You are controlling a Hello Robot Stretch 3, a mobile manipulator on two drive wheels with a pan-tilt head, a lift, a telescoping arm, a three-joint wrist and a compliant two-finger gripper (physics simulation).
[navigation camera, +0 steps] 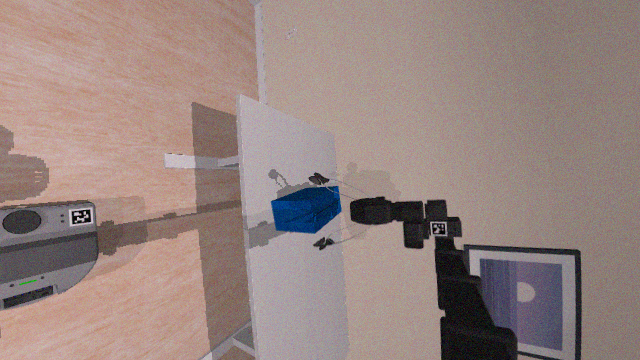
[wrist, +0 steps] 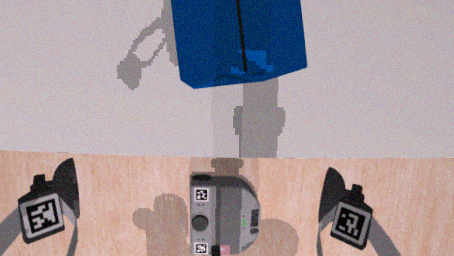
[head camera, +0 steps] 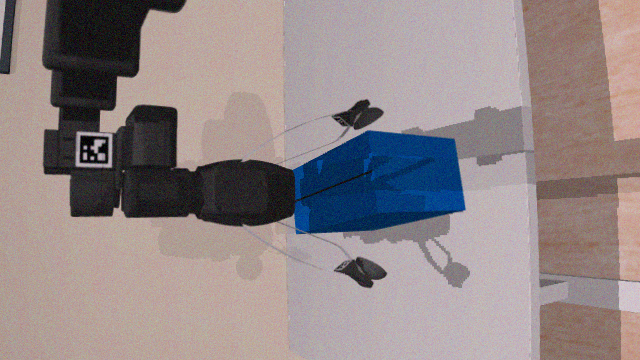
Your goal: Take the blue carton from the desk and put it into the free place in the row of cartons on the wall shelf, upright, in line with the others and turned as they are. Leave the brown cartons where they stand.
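Seen in the pictures: gripper, fingertip midpoint: [navigation camera: 311,211] [head camera: 381,193]; robot's base, origin of the base link: [navigation camera: 23,220].
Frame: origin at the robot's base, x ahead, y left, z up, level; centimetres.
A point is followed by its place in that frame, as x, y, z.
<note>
The blue carton [head camera: 412,175] @[-5.2, -55.7, 82.7] [navigation camera: 295,212] @[-4.1, -55.5, 83.2] [wrist: 275,35] rests on the grey-white desk [head camera: 410,320] @[20.4, -69.0, 72.0] [navigation camera: 300,300] @[-47.0, -68.6, 72.1] [wrist: 375,110]; a dark line runs along its top face. My gripper [head camera: 361,194] @[-2.2, -47.2, 95.5] [navigation camera: 321,211] @[-2.2, -47.2, 95.5] [wrist: 202,185] @[-2.2, -47.2, 95.5] is open and points down above the desk, with nothing between its fingers. In the head view one fingertip shows on each side of the carton, apart from it. In the wrist view the carton lies beyond the fingertips, towards the top, with its far part cut off. The wall shelf and the brown cartons do not show in these views.
The wall [head camera: 150,310] @[23.8, -123.4, 108.9] [navigation camera: 450,100] @[45.4, -123.3, 141.7] rises behind the desk. A framed picture [navigation camera: 520,305] @[-61.8, -121.5, 164.7] hangs on it, beside my arm in the navigation view. My base [navigation camera: 50,250] @[-10.3, -5.2, 16.0] [wrist: 227,215] stands on the wooden floor in front of the desk. A desk leg's foot [navigation camera: 190,161] reaches out below the desk top.
</note>
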